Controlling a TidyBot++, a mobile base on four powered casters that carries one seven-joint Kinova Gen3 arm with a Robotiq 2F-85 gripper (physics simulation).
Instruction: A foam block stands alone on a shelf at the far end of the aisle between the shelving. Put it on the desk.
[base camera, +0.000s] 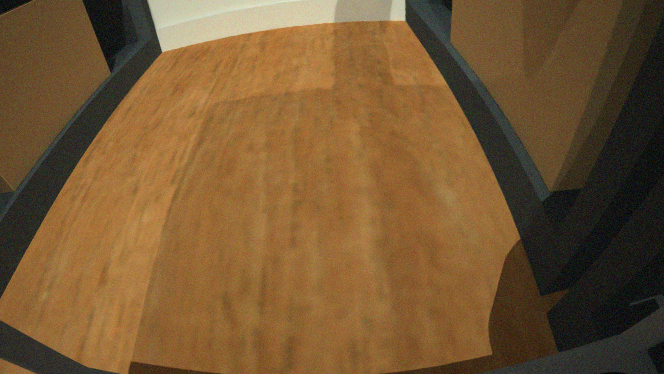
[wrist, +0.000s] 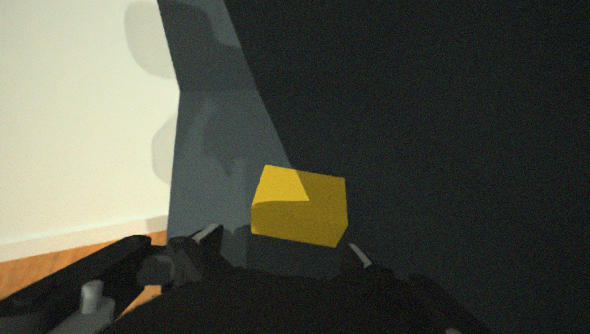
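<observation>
The gripper (wrist: 282, 247) is 16 cm from the lens, while a yellow foam block (wrist: 302, 206) is 21 cm from the lens.
</observation>
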